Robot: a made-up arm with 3 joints.
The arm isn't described. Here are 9 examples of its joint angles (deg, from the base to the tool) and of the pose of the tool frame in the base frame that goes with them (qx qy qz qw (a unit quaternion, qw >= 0); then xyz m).
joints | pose
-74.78 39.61 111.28 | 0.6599 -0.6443 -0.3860 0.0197 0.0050 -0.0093 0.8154
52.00 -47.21 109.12 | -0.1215 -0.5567 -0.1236 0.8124 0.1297 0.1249 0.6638
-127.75 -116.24 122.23 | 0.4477 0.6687 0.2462 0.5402 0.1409 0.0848 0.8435
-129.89 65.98 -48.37 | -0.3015 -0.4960 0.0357 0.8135 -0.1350 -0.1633 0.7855
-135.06 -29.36 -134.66 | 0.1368 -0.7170 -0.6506 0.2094 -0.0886 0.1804 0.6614
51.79 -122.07 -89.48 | 0.9989 0.0356 -0.0296 0.0111 0.0072 0.1898 0.4836
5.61 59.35 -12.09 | -0.2150 0.6311 0.4888 0.5626 0.2929 -0.1033 0.8165
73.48 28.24 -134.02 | -0.3185 0.6393 -0.2170 0.6654 0.3144 -0.0514 0.7073
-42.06 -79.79 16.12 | -0.3198 0.7883 -0.5028 0.1530 0.2597 0.1472 0.8064
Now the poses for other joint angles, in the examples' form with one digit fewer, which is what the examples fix.
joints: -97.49 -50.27 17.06
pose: -0.222 0.580 -0.463 0.633 0.040 0.146 0.907
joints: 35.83 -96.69 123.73
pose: -0.297 -0.643 0.255 0.659 0.073 0.117 0.610
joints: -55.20 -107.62 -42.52
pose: -0.445 0.349 -0.819 0.102 0.305 0.191 0.798
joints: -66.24 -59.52 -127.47
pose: -0.431 -0.405 -0.697 0.405 0.067 0.252 0.821
